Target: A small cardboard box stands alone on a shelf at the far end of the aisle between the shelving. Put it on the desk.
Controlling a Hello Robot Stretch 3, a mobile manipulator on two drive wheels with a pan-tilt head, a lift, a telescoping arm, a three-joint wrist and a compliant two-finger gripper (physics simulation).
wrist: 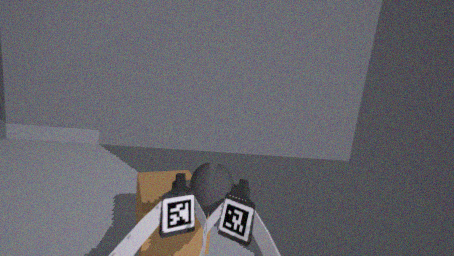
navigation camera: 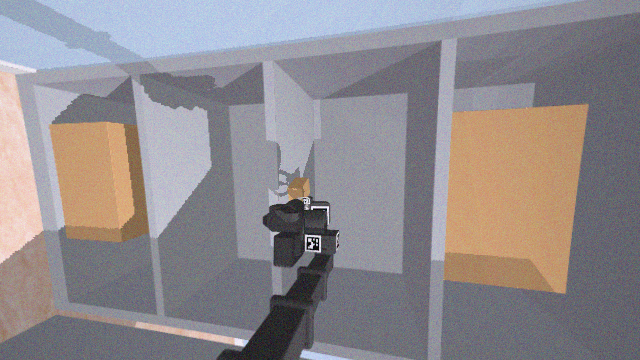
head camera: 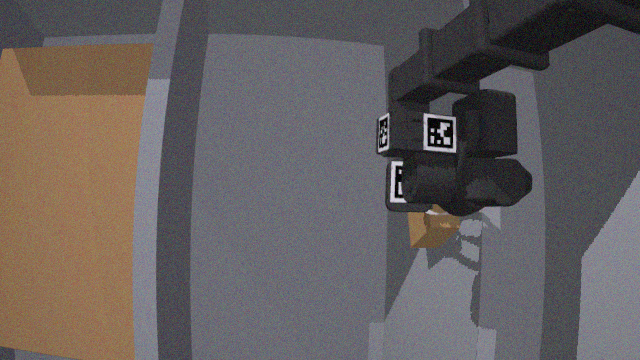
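Frame: origin at the robot's base, x left, y back, z up, level; metres.
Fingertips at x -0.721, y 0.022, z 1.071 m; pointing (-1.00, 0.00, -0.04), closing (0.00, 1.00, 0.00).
Note:
Offsets run from my fingertips to a thing's middle. "spot": to the spot under its first point.
The small cardboard box @(dy -0.043, dx -0.048, dz -0.055 m) (head camera: 425, 236) (navigation camera: 299, 189) (wrist: 149, 189) is orange-brown and sits inside the shelf bay, beside a light grey divider panel. The wrist hides part of it in the head view. My gripper (wrist: 212, 181) is shut, its two fingertips together with nothing seen between them. In the wrist view the left finger overlaps the box, which shows behind and to the left of the fingertips. Whether the finger touches the box is unclear. In the head view the wrist hides the fingertips. The desk does not show in these views.
A large cardboard box @(dy -0.050, dx -0.088, dz +0.512 m) (head camera: 75, 200) (navigation camera: 510, 185) fills a neighbouring bay, past a grey upright (head camera: 146, 200) (navigation camera: 444, 150). Another cardboard box @(dy -0.075, dx -0.085, dz -0.859 m) (navigation camera: 87, 175) stands in a bay at the left of the navigation view. The shelf's top rail @(spot: dy -0.422, dx +0.124, dz +0.133 m) (navigation camera: 350, 46) runs above the arm.

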